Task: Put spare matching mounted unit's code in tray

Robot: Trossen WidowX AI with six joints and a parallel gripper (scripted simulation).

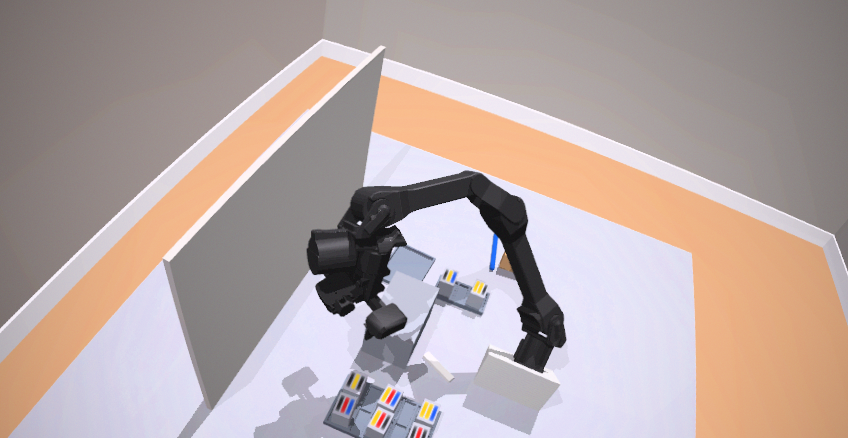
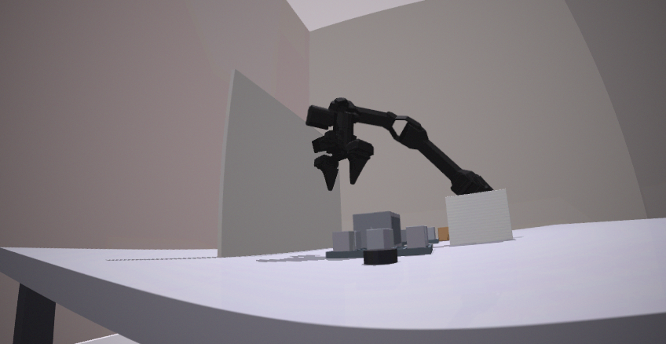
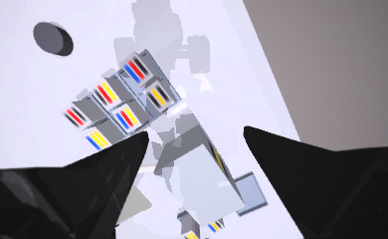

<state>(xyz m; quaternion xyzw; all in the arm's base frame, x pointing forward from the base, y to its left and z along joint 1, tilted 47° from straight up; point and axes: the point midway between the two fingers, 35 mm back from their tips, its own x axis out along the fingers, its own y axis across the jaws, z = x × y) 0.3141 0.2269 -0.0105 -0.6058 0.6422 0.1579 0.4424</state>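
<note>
Now: the flat grey tray 300 mm to the right of my gripper tip, 160 mm below it and 30 mm ahead of it. The rest, counted from my gripper tip: black disc (220 mm to the left, 180 mm behind, 160 mm below); grey wall panel (200 mm ahead, 100 mm to the right, 60 mm above); tan block (470 mm to the right, 200 mm behind, 140 mm below).
</note>
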